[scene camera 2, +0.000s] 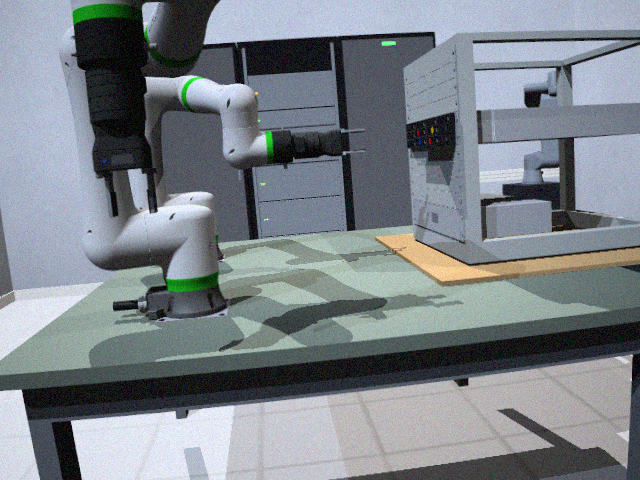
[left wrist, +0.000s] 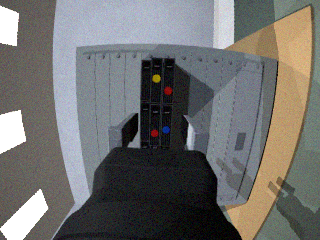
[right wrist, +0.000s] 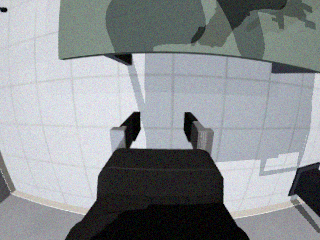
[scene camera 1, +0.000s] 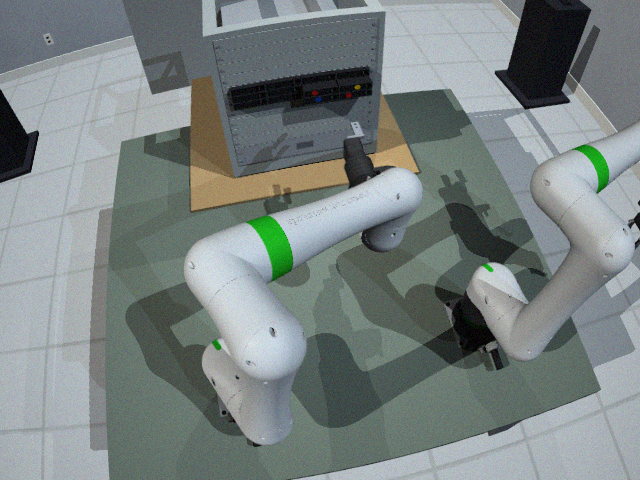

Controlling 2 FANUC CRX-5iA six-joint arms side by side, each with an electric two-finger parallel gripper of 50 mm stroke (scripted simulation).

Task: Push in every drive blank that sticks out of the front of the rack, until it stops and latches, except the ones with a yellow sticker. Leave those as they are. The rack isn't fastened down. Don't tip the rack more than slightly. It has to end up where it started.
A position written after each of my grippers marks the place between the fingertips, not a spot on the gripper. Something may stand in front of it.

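My left gripper (scene camera 2: 364, 140), (left wrist: 159, 123), (scene camera 1: 354, 130) is visible, as is my right gripper (scene camera 2: 133, 214), (right wrist: 162, 121). A grey rack (scene camera 2: 460, 225), (left wrist: 230, 94), (scene camera 1: 285, 134) is present; in the right wrist view the rack is out of frame. A wooden board (scene camera 1: 213, 185) is also visible.
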